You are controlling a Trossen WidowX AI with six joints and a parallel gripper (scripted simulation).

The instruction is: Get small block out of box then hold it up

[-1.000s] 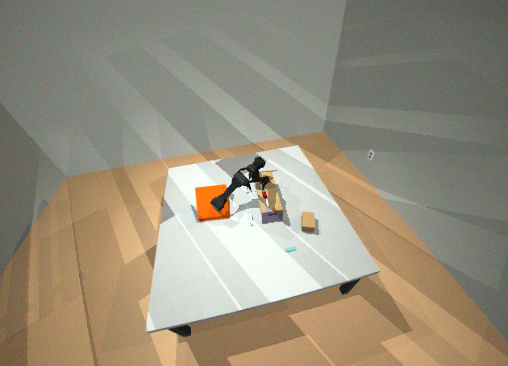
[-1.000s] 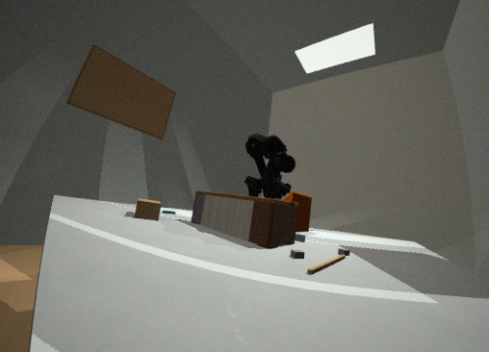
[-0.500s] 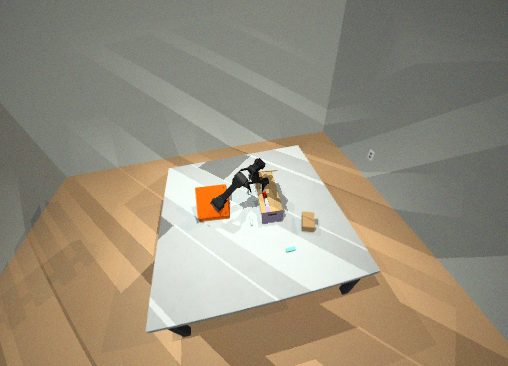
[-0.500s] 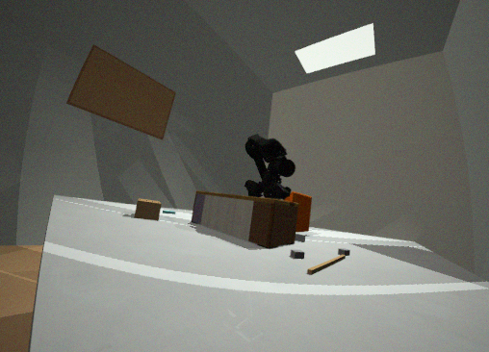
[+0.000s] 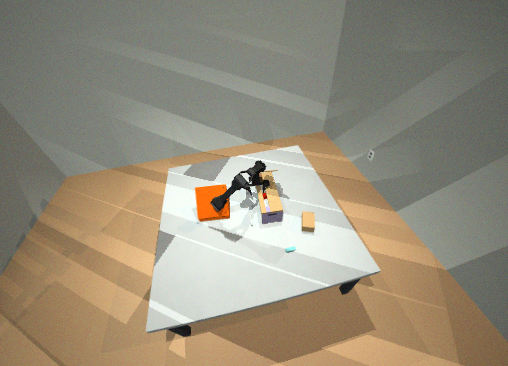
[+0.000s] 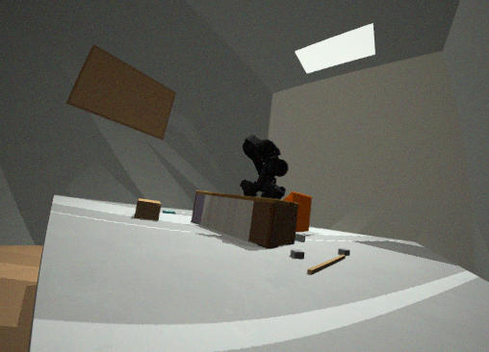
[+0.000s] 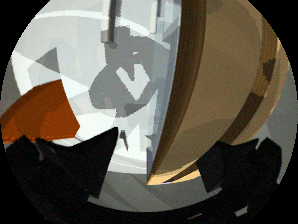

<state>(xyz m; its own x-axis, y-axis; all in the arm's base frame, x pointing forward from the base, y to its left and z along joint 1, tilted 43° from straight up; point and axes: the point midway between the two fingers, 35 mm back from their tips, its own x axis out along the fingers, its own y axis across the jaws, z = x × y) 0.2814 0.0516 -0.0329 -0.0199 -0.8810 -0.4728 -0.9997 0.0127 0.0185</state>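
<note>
Right now my gripper tip is 3 cm short of the box, 1 cm to the left of it and 2 cm above it. The rest, counted from my gripper tip: thin wooden stick 13 cm ahead, 33 cm to the left, 8 cm below; brown block 31 cm ahead, 25 cm to the right, 6 cm below; red block 5 cm ahead, 2 cm to the right.
</note>
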